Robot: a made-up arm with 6 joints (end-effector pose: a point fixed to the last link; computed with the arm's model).
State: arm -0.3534 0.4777 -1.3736 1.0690 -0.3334 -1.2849
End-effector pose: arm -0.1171 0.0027 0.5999 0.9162 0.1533 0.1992 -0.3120
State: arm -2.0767 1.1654 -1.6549 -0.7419 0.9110 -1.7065
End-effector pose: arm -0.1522 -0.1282 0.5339 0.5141 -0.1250 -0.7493 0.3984
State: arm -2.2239 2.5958 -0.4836 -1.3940 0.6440 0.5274
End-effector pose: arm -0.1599 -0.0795 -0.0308 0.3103 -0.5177 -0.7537 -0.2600
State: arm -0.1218 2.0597 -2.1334 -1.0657 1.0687 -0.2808
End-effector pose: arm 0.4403 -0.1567 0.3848 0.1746 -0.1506 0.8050 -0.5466
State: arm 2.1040 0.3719 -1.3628 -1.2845 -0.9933 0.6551
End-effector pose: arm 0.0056 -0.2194 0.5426 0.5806 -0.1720 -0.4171 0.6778
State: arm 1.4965 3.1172 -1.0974 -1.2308 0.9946 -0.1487
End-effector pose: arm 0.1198 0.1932 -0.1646 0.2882 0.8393 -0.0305 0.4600
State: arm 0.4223 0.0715 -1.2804 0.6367 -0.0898 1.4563
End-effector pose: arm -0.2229 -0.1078 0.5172 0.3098 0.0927 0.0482 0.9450
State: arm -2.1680 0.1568 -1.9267 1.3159 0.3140 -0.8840
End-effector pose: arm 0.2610 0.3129 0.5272 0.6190 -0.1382 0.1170 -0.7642
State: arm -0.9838 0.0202 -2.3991 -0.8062 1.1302 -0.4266
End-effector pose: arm -0.3363 0.3488 0.3843 0.5610 0.3496 0.0121 -0.7503
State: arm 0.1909 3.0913 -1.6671 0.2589 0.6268 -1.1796
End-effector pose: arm 0.3238 0.0829 -0.2212 0.1449 0.5247 -0.8273 -0.1393
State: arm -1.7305 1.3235 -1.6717 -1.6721 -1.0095 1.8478
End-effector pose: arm 0.0770 -0.2252 0.5598 0.6887 0.1824 0.6271 -0.3148
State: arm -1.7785 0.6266 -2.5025 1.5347 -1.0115 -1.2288
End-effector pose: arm -0.0367 0.3711 0.5862 0.6966 0.0774 -0.5047 -0.5040
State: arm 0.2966 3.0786 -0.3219 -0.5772 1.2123 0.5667
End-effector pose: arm 0.0741 -0.0484 0.0618 0.7899 0.2295 -0.4215 0.3816
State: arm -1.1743 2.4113 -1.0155 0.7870 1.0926 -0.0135
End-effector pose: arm 0.1812 -0.2162 0.0282 0.1743 -0.7133 -0.5429 -0.4076
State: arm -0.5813 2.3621 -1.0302 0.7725 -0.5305 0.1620
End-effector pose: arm 0.3247 -0.2694 0.0331 0.3683 0.6552 0.6490 -0.1177
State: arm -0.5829 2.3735 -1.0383 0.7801 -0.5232 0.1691
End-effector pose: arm 0.3248 -0.2700 0.0288 0.3638 0.6616 0.6455 -0.1152
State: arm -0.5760 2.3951 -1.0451 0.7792 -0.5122 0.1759
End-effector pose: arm 0.3266 -0.2665 0.0199 0.3538 0.6629 0.6504 -0.1112
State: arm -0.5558 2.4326 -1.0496 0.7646 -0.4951 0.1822
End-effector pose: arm 0.3302 -0.2564 0.0037 0.3348 0.6560 0.6683 -0.1050
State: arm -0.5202 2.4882 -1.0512 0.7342 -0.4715 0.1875
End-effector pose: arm 0.3346 -0.2381 -0.0206 0.3050 0.6383 0.7002 -0.0967
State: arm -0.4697 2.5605 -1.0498 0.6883 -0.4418 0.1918
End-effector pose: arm 0.3370 -0.2114 -0.0518 0.2638 0.6082 0.7436 -0.0869
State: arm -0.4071 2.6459 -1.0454 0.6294 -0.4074 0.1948
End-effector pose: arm 0.3343 -0.1778 -0.0873 0.2121 0.5654 0.7934 -0.0768
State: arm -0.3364 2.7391 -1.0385 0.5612 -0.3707 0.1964
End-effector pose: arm 0.3240 -0.1404 -0.1236 0.1526 0.5110 0.8432 -0.0677
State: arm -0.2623 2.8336 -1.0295 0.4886 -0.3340 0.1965
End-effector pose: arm 0.3057 -0.1032 -0.1571 0.0891 0.4485 0.8873 -0.0605
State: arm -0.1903 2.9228 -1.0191 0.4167 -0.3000 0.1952
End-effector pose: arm 0.2814 -0.0703 -0.1852 0.0267 0.3829 0.9217 -0.0557
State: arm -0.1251 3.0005 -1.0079 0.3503 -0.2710 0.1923
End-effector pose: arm 0.2550 -0.0443 -0.2063 0.0295 -0.3198 -0.9455 0.0530
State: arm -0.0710 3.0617 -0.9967 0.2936 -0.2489 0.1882
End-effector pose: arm 0.2309 -0.0259 -0.2205 0.0752 -0.2648 -0.9600 0.0516
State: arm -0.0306 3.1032 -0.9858 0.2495 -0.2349 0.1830
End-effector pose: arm 0.2126 -0.0141 -0.2285 0.1076 -0.2214 -0.9679 0.0507
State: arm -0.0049 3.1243 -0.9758 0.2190 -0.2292 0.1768
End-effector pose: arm 0.2017 -0.0075 -0.2317 0.1257 -0.1913 -0.9722 0.0495
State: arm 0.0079 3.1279 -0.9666 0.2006 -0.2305 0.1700
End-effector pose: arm 0.1979 -0.0045 -0.2314 0.1316 -0.1730 -0.9749 0.0478
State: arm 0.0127 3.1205 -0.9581 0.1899 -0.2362 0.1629
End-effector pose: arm 0.1986 -0.0033 -0.2292 0.1296 -0.1622 -0.9771 0.0459
